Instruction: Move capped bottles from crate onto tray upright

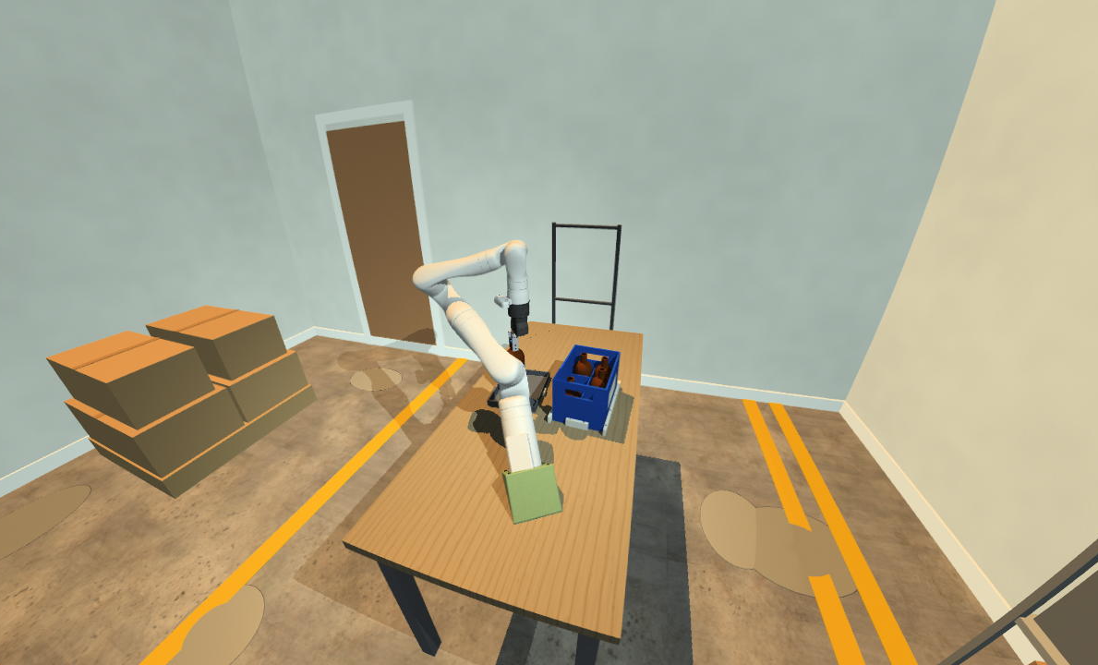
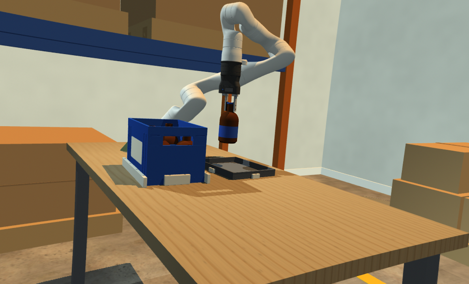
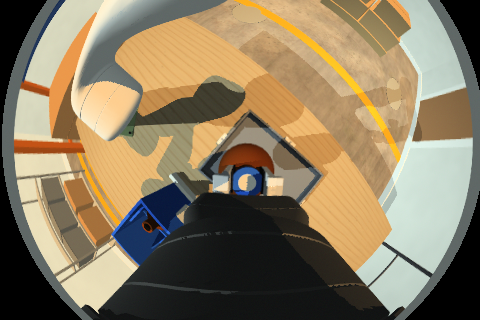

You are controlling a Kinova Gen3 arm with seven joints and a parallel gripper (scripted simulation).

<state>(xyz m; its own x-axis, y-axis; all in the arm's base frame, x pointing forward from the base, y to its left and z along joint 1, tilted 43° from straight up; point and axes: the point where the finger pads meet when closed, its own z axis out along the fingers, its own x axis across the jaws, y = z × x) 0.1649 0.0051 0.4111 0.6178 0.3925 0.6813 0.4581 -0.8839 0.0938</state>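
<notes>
My hand is 6 cm above the brown capped bottle. Round my hand: dark tray: 5 cm ahead, 23 cm below; blue crate: 2 cm ahead, 27 cm to the right, 15 cm below.
</notes>
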